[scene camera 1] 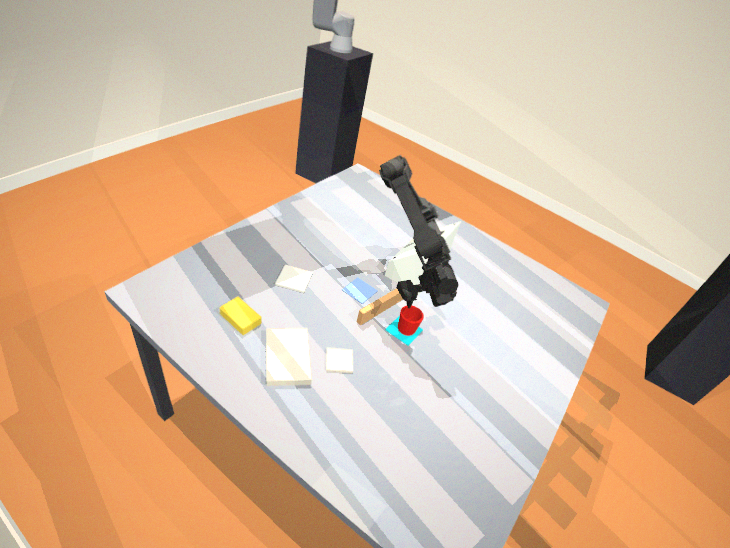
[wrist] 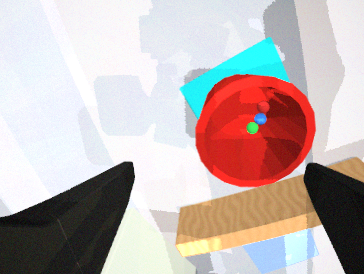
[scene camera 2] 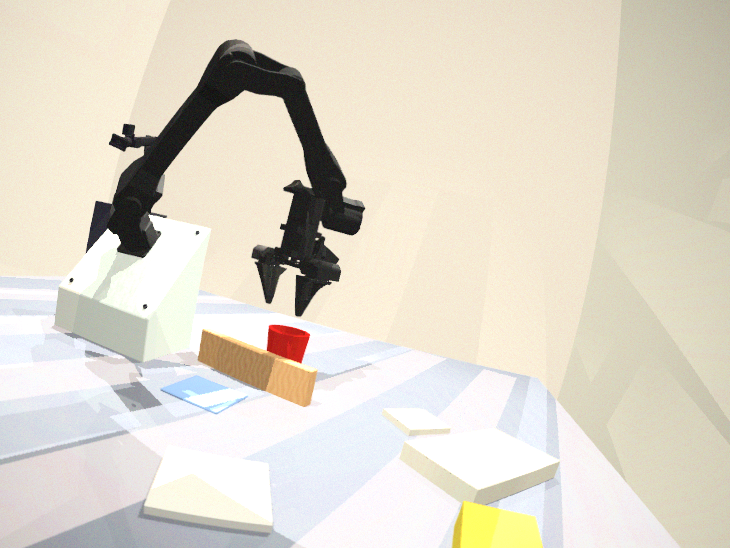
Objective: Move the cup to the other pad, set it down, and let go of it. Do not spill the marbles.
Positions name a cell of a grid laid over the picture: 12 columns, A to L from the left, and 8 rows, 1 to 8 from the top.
My gripper (scene camera 2: E5) is open, holding nothing. I also see a red cup (scene camera 2: E5), a yellow block (scene camera 1: D5), a cream slab (scene camera 1: E6), a white tile (scene camera 2: D8), a wooden bar (scene camera 2: E6), a light blue pad (scene camera 2: D6) and a cyan pad (wrist: I2).
The red cup shows as well in the wrist view (wrist: H5). My gripper is seen too in scene camera 1 (scene camera 1: G5) and in the wrist view (wrist: H6). The wrist view does not show the yellow block: it is out of frame. The wrist view does not show the cream slab: it is out of frame.
